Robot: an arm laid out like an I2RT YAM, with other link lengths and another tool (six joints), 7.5 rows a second.
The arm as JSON. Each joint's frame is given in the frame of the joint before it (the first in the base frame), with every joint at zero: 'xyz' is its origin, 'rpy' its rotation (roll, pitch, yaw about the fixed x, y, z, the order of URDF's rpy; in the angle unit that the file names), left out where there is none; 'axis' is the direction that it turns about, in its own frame. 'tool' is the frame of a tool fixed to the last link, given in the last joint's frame.
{
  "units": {
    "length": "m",
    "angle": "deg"
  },
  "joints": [
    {
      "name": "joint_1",
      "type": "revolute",
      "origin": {
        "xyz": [
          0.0,
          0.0,
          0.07
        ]
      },
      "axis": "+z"
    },
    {
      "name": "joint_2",
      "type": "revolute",
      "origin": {
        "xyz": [
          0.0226,
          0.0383,
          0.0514
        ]
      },
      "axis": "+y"
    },
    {
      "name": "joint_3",
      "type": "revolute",
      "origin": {
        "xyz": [
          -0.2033,
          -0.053,
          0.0
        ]
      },
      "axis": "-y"
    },
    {
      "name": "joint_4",
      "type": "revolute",
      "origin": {
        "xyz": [
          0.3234,
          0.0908,
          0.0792
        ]
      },
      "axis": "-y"
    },
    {
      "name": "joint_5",
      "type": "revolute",
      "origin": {
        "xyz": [
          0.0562,
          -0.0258,
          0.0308
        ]
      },
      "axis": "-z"
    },
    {
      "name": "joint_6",
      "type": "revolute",
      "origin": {
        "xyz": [
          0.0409,
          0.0,
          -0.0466
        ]
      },
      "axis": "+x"
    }
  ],
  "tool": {
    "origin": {
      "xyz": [
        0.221,
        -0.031,
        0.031
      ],
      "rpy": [
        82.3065,
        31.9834,
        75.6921
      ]
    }
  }
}
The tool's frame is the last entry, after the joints.
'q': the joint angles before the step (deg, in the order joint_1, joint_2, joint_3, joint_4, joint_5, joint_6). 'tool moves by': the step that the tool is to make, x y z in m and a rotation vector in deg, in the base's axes. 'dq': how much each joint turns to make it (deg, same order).
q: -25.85, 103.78, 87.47, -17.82, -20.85, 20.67
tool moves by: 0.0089, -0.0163, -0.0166, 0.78, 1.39, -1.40
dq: -0.69, 5.37, 4.65, -0.69, 0.53, 0.51
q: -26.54, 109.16, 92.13, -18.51, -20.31, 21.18
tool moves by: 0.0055, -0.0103, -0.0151, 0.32, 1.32, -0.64
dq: -0.43, 3.97, 3.31, -0.71, 0.35, -0.14
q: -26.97, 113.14, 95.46, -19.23, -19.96, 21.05
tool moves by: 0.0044, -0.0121, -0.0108, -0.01, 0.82, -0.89
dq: -0.53, 3.35, 2.96, -0.37, 0.52, -0.09
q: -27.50, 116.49, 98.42, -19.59, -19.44, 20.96
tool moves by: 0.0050, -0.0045, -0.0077, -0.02, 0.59, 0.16
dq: -0.18, 2.68, 2.56, -0.55, -0.09, -0.47
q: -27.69, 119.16, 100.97, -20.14, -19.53, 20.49
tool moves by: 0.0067, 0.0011, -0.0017, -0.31, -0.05, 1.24
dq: 0.01, 1.99, 2.24, -0.41, -0.81, -1.02
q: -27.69, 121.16, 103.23, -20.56, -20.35, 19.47
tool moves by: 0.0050, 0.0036, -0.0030, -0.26, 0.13, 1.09
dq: 0.25, 1.41, 1.42, -0.29, -0.47, -0.80
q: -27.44, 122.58, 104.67, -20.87, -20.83, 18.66
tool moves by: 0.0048, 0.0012, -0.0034, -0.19, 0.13, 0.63
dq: 0.17, 1.59, 1.62, -0.23, -0.21, -0.50
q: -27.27, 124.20, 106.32, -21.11, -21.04, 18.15
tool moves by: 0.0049, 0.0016, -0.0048, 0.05, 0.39, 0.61
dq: 0.20, 1.98, 2.16, -0.69, -0.23, -0.39
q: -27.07, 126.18, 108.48, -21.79, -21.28, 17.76
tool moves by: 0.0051, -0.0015, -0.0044, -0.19, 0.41, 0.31
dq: 0.09, 2.33, 2.72, -0.83, 0.05, -0.45
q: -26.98, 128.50, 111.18, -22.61, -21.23, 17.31
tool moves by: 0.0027, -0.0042, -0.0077, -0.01, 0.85, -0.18
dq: -0.09, 2.44, 2.70, -1.10, 0.32, -0.26
